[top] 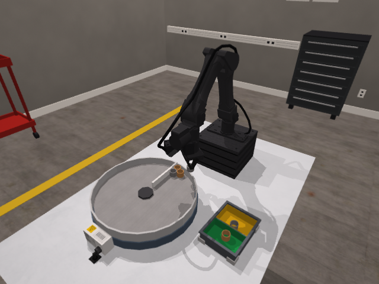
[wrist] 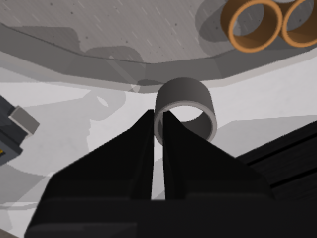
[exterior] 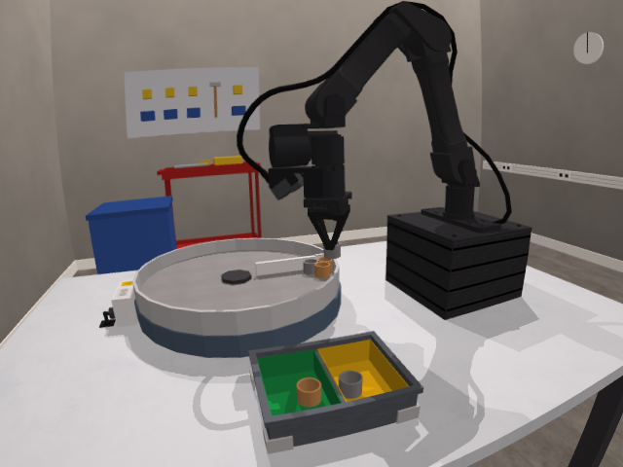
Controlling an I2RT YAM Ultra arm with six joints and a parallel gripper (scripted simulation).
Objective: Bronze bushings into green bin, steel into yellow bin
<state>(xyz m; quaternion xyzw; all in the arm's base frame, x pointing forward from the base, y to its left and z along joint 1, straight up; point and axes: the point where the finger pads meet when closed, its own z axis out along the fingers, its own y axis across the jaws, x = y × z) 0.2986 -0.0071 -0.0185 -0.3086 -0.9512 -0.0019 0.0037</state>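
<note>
Now: hand 5 cm short of the yellow bin, 24 cm to the right of it and 12 cm above it. The rest, counted from my hand: dark grey tray 10 cm ahead, 24 cm to the left, 11 cm below; then turntable 16 cm ahead, 11 cm to the right, 9 cm below; then green bin 14 cm ahead, 24 cm to the left, 12 cm below.
</note>
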